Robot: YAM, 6 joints.
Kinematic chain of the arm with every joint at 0, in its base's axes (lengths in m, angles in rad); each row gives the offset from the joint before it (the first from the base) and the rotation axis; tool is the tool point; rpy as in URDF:
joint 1: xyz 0 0 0.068 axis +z
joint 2: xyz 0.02 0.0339 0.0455 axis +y
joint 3: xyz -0.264 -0.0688 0 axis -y
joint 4: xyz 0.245 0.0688 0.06 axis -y
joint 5: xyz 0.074 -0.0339 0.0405 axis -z
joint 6: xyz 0.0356 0 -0.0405 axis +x
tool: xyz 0 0 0 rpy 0 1.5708 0
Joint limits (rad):
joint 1: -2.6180..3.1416
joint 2: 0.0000..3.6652
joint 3: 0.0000..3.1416
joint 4: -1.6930..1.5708
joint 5: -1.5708..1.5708
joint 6: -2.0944..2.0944
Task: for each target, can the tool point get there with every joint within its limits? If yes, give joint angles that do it. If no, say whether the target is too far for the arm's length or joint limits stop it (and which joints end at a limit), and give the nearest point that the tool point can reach.
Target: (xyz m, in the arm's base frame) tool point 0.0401 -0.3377 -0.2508
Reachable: yes | joints -1.3844 3.2918 1.4343 1.0525 0.7081 0.2566
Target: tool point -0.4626 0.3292 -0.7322
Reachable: no: too far | nearest point -0.3229 0.2298 -0.3488 | short by 0.420 m
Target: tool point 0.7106 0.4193 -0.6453
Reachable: no: too far | nearest point 0.4251 0.2508 -0.2848 | short by 0.490 m
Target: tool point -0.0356 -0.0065 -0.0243
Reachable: yes | joints -2.0435 2.7916 0.3148 -0.3441 0.9378 0.1886
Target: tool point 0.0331 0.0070 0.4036
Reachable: yes | joints 0.1367 0.4034 1.1049 -0.8615 -0.0684 -0.8514
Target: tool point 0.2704 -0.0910 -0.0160
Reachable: yes | joints -0.3797 2.4238 1.1455 -0.9183 -0.4559 0.6782
